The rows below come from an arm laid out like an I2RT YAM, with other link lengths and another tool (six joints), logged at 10 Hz.
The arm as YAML. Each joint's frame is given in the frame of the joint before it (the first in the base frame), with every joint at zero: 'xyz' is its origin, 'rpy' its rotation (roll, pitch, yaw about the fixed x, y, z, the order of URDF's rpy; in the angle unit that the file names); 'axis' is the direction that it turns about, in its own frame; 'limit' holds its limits. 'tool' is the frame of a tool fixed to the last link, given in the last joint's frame.
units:
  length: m
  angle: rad
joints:
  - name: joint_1
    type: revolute
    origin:
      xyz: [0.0, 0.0, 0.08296]
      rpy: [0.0, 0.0, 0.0]
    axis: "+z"
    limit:
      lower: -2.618
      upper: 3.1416
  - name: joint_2
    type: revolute
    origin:
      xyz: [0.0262, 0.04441, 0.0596]
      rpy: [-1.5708, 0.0, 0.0]
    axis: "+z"
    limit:
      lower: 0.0
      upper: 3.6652
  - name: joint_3
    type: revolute
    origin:
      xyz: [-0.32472, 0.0, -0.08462]
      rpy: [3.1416, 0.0, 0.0]
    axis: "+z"
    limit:
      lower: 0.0
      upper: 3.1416
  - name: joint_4
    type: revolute
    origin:
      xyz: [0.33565, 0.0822, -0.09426]
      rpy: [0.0, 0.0, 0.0]
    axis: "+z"
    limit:
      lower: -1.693
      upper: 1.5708
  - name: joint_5
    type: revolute
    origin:
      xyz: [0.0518, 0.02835, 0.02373]
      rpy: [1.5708, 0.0, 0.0]
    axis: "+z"
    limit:
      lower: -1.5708
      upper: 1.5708
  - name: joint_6
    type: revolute
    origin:
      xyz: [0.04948, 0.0, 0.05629]
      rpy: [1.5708, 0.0, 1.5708]
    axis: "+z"
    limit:
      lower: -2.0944
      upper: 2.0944
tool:
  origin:
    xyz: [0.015, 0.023, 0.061]
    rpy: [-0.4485, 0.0, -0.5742]
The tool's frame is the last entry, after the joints.
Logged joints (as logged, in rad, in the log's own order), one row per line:
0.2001 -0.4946 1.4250 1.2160 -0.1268 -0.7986
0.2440 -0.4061 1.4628 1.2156 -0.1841 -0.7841
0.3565 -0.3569 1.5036 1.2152 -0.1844 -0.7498
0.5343 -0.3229 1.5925 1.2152 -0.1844 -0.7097
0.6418 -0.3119 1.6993 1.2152 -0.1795 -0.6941
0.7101 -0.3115 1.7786 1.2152 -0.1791 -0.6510
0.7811 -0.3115 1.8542 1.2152 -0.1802 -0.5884
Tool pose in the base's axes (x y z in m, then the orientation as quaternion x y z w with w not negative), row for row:
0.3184 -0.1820 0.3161 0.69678 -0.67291 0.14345 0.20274
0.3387 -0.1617 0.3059 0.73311 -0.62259 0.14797 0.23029
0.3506 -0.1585 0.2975 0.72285 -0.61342 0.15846 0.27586
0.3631 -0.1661 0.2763 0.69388 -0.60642 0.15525 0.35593
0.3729 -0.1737 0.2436 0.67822 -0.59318 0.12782 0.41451
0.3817 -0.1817 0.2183 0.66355 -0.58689 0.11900 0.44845
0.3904 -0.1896 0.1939 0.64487 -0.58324 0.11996 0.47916
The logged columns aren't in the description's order. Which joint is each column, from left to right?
Columns, left to right: joint_5, joint_1, joint_2, joint_3, joint_6, joint_4.
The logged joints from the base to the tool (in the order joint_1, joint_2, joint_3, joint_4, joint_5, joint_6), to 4 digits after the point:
-0.4946 1.4250 1.2160 -0.7986 0.2001 -0.1268
-0.4061 1.4628 1.2156 -0.7841 0.2440 -0.1841
-0.3569 1.5036 1.2152 -0.7498 0.3565 -0.1844
-0.3229 1.5925 1.2152 -0.7097 0.5343 -0.1844
-0.3119 1.6993 1.2152 -0.6941 0.6418 -0.1795
-0.3115 1.7786 1.2152 -0.6510 0.7101 -0.1791
-0.3115 1.8542 1.2152 -0.5884 0.7811 -0.1802

